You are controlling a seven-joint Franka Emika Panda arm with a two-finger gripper.
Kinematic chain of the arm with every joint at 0, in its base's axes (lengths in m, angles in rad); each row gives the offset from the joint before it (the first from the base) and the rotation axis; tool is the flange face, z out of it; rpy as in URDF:
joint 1: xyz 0 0 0.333 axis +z
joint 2: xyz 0 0 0 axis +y
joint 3: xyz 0 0 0.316 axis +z
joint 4: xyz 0.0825 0 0 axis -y
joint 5: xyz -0.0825 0 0.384 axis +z
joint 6: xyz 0 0 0 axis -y
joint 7: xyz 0.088 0 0 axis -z
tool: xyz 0 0 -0.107 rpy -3.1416 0 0
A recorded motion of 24 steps. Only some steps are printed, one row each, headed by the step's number.
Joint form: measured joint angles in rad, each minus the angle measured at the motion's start. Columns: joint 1, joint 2, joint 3, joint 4, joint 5, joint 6, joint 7.
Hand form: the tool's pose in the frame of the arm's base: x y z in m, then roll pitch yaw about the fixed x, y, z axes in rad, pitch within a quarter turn. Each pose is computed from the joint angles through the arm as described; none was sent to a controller.
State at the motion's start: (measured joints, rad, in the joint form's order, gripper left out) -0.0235 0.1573 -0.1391 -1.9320 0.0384 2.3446 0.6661
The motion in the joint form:
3: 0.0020 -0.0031 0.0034 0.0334 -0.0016 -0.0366 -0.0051
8: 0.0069 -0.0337 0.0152 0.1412 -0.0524 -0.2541 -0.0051
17: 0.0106 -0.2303 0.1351 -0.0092 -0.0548 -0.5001 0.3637
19: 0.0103 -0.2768 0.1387 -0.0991 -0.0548 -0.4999 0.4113
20: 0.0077 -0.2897 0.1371 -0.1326 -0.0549 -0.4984 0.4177
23: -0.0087 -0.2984 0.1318 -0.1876 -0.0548 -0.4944 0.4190
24: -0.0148 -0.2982 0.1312 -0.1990 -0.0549 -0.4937 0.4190
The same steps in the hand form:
3: 0.6135 -0.0931 0.4472 -2.9724 -0.1943 -0.8517
8: 0.6097 -0.0838 0.4954 -3.0548 -0.1570 -0.8002
17: 0.5359 -0.0104 0.5115 3.1133 -0.0010 -1.0421
19: 0.5143 -0.0083 0.4934 3.0753 0.0181 -1.0866
20: 0.5068 -0.0104 0.4844 3.0584 0.0268 -1.0975
23: 0.4956 -0.0210 0.4636 3.0214 0.0474 -1.1218
24: 0.4933 -0.0242 0.4583 3.0118 0.0525 -1.1289

